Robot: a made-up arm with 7 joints. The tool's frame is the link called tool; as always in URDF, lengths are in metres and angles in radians.
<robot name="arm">
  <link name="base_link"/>
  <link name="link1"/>
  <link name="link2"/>
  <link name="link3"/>
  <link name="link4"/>
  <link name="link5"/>
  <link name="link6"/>
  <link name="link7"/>
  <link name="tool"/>
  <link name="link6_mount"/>
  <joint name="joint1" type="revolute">
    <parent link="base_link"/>
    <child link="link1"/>
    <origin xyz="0 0 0.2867"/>
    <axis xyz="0 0 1"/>
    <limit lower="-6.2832" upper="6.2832"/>
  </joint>
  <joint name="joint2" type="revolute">
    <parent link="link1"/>
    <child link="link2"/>
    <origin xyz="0 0 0"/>
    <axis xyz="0 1 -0.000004"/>
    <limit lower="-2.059" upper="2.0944"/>
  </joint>
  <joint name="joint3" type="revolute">
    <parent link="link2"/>
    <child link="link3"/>
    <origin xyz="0 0 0.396"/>
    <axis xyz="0 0 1"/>
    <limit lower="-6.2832" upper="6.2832"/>
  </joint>
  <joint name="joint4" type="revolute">
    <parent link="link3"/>
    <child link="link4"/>
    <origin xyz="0.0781 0 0"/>
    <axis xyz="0 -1 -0.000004"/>
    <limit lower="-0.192" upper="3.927"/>
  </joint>
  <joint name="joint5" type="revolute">
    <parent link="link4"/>
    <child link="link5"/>
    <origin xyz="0.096 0 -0.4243"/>
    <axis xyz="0 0.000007 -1"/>
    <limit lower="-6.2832" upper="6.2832"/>
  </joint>
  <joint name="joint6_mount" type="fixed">
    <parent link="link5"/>
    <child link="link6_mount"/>
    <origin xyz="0 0 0"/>
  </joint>
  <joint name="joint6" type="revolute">
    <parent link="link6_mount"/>
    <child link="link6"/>
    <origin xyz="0 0 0"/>
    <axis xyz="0 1 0.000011"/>
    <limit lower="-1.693" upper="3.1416"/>
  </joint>
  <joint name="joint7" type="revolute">
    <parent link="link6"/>
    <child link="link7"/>
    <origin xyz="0.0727 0 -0.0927"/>
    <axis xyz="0 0.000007 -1"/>
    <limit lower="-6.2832" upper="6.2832"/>
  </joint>
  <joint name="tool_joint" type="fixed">
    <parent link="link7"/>
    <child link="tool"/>
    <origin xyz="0 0 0" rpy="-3.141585 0 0"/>
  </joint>
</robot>
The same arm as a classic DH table. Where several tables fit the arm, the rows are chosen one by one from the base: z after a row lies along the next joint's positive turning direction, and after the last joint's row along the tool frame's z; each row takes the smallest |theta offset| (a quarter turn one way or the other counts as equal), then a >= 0, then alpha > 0; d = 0 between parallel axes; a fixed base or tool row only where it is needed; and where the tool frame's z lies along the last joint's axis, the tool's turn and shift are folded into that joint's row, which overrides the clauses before.
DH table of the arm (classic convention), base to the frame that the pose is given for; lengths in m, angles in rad. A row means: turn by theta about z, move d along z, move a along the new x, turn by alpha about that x. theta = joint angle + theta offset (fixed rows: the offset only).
joint1: d 0.2867, theta0 0, a 0, alpha -1.5708
joint2: d 0, theta0 0, a 0, alpha 1.5708
joint3: d 0.396, theta0 0, a 0.0781, alpha 1.5708
joint4: d 0, theta0 0, a 0.096, alpha 1.5708
joint5: d 0.4243, theta0 0, a 0, alpha 1.5708
joint6: d 0, theta0 0, a 0.0727, alpha -1.5708
joint7: d 0.0927, theta0 0, a 0, alpha 0
Joint limits (rad, base to tool): -6.2832..6.2832 -2.059..2.0944 -6.2832..6.2832 -0.192..3.927 -6.2832..6.2832 -1.693..3.1416 -6.2832..6.2832

